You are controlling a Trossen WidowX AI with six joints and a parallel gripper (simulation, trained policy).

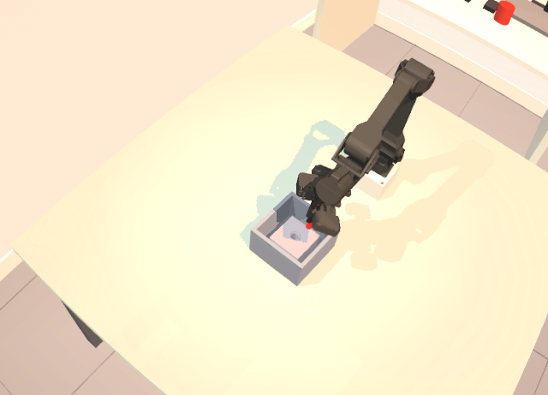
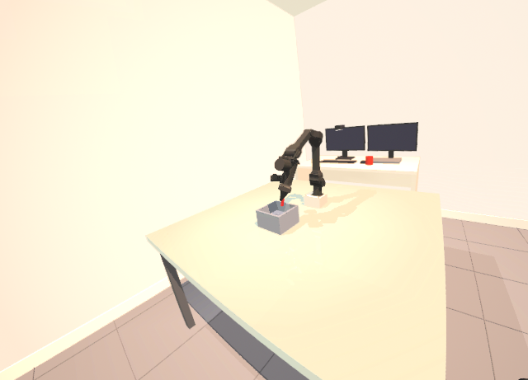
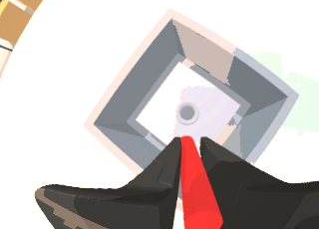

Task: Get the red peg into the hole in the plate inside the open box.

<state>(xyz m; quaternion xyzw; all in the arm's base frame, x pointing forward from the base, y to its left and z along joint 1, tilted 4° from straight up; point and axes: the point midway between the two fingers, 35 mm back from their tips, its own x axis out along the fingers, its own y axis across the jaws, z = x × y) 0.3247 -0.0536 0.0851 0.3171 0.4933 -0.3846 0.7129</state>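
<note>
Now: the red peg 10 mm behind my gripper tip, 10 mm to the left of it and 10 mm above it. Round my gripper tip: grey box (10 mm ahead, 20 mm to the right, 110 mm below); pale plate (10 mm ahead, 20 mm to the right, 90 mm below).
</note>
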